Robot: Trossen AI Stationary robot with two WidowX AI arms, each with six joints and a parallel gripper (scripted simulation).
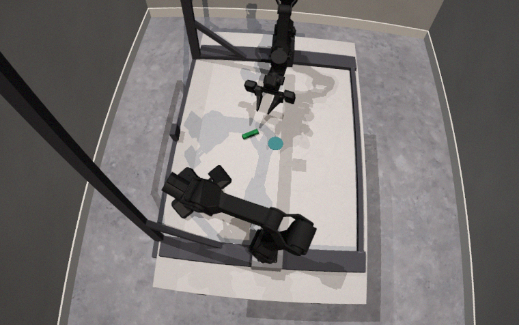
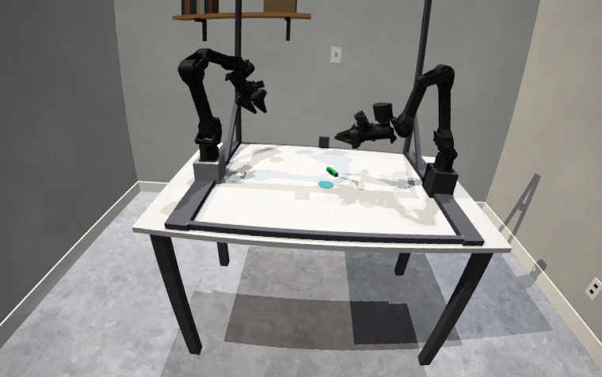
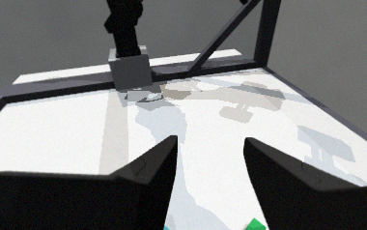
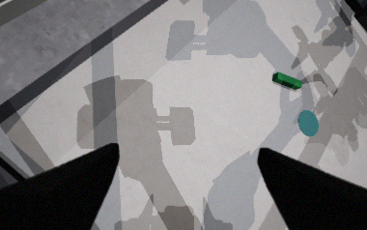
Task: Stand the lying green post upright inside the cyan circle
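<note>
The green post is 50 mm behind my left hand, 30 mm to the right of it and 180 mm below it. Also, from my left hand: dark frame rail: 380 mm ahead, 50 mm to the right, 180 mm below; cyan circle: 50 mm ahead, 60 mm to the right, 180 mm below.
</note>
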